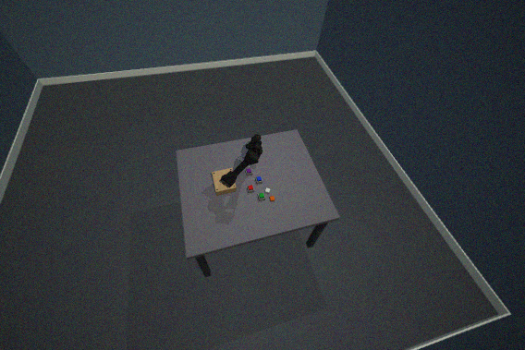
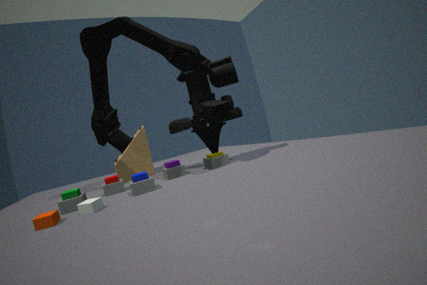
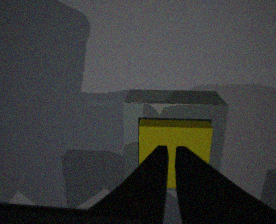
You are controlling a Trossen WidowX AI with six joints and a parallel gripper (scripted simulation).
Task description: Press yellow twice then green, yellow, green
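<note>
The yellow button lies 1 cm below my gripper tip. The rest, counted from my gripper tip: red button (26 cm to the right, 7 cm behind); blue button (19 cm to the right, 2 cm ahead); purple button (10 cm to the right, 5 cm behind).
</note>
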